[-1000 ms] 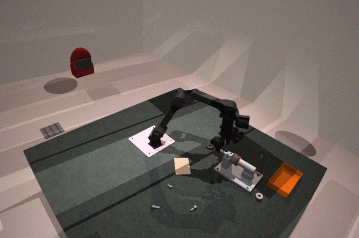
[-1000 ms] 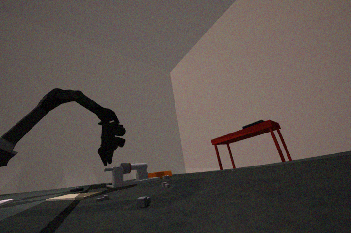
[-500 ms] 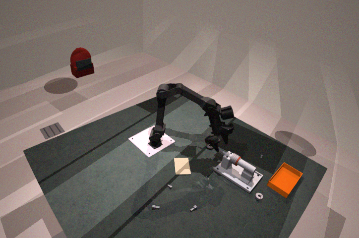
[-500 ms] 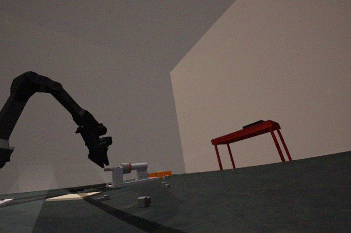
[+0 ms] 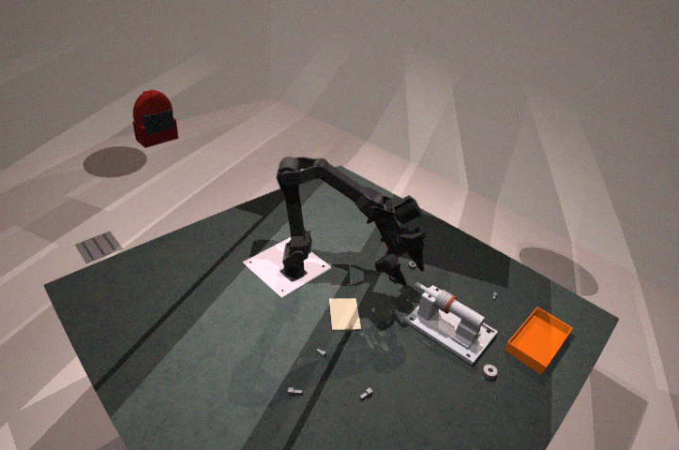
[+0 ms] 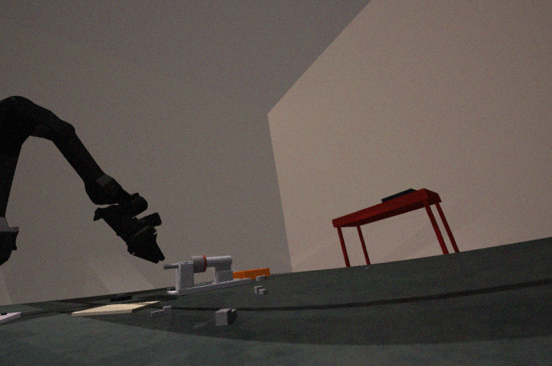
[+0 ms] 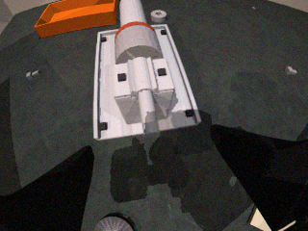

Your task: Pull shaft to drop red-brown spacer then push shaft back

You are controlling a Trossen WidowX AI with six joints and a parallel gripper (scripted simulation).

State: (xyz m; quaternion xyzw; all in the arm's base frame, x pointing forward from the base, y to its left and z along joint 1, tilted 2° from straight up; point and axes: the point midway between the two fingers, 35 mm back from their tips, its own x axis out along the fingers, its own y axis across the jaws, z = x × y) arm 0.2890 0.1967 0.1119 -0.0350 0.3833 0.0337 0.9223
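The shaft lies 100 mm ahead of my gripper tip, 20 mm below it and 10 mm to the left of it. From my gripper tip the other things lie so: orange tray: 360 mm ahead, 160 mm to the left, 90 mm below; cream pad: 190 mm to the right, 90 mm below, 90 mm behind.
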